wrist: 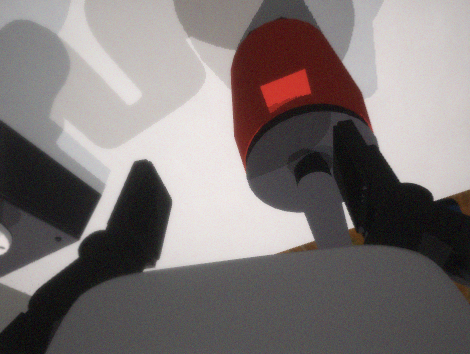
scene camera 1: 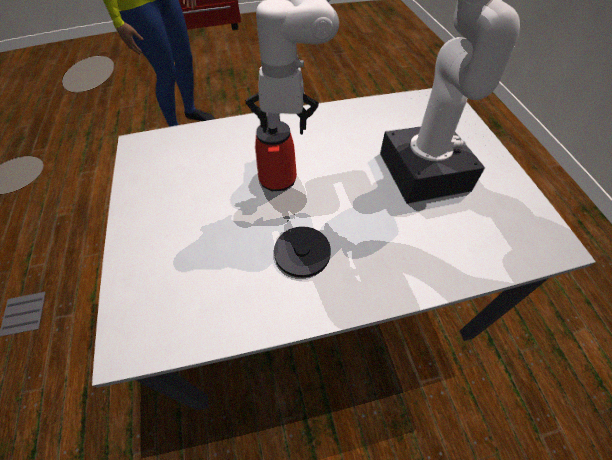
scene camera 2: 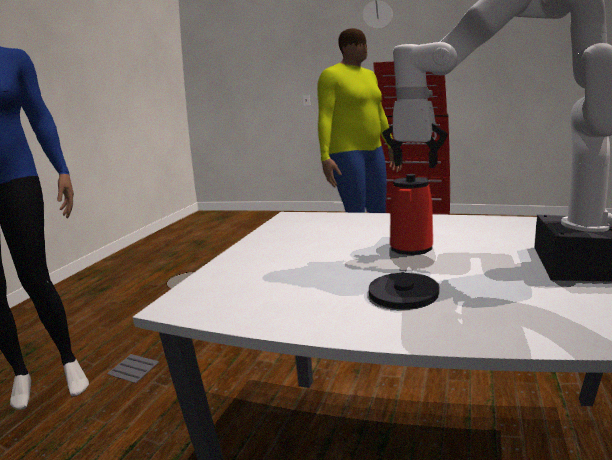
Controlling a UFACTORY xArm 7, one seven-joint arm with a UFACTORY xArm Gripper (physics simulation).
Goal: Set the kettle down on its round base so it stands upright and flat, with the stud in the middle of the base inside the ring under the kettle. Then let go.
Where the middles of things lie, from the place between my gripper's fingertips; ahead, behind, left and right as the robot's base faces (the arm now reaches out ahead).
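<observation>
Relative to the red kettle [scene camera 2: 411, 222], my gripper is 13 cm above, 4 cm short of it and 9 cm to the left of it. Round black base [scene camera 1: 302, 252]: 22 cm below my hand, 4 cm behind it, 22 cm to the left of it. Going by their middles, the red kettle is the nearest to my gripper of the things named here.
</observation>
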